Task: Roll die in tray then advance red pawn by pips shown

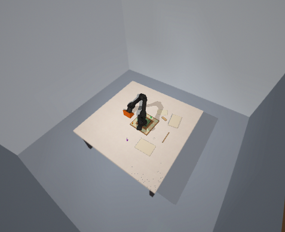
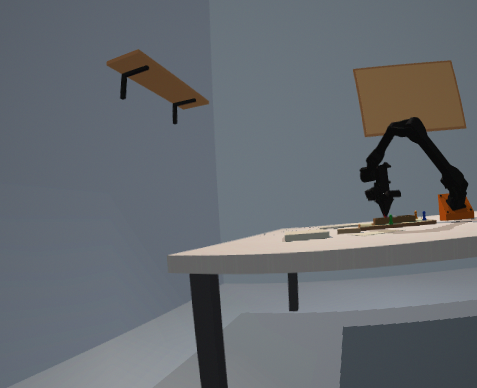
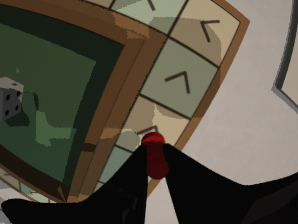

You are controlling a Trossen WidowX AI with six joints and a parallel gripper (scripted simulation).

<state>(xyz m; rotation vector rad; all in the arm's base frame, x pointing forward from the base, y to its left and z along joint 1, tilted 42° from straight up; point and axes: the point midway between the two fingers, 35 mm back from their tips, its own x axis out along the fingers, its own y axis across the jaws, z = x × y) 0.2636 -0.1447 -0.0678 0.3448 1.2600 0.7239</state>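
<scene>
The green tray is 110 mm to the left of my gripper tip and 30 mm below it. The rest, counted from my gripper tip: red pawn 10 mm above; white die 130 mm to the left, 10 mm below; blue pawn 200 mm to the left, 100 mm behind, 10 mm below.
</scene>
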